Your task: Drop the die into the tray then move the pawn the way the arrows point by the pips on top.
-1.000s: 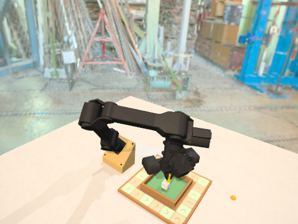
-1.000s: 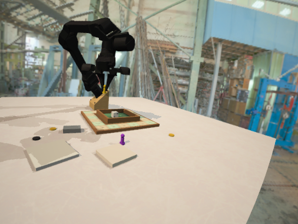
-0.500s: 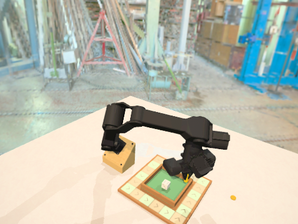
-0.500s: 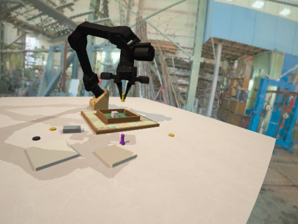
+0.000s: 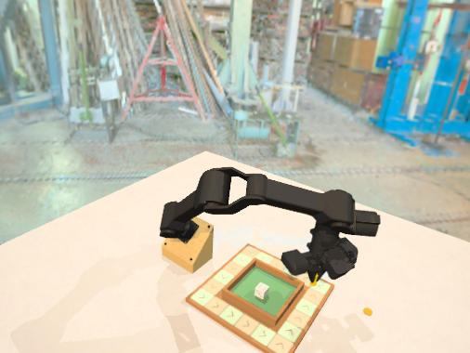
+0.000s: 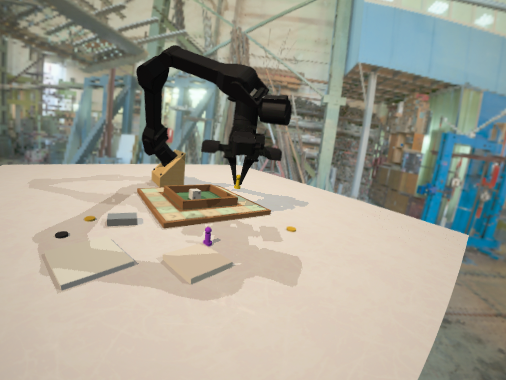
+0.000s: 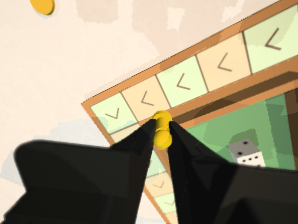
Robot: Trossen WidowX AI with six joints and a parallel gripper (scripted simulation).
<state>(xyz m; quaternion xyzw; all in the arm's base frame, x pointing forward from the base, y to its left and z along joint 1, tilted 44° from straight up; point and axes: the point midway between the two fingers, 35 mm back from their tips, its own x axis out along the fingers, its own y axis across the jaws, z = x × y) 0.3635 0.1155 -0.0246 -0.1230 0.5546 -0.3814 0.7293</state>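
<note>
My gripper tip is 10 cm past the white die, 8 cm to the left of it and 5 cm above it. Round my gripper tip: yellow pawn: 1 cm above; then green tray floor: 10 cm behind, 6 cm to the right, 7 cm below; then purple pawn: 14 cm ahead, 13 cm to the right, 6 cm below.
</note>
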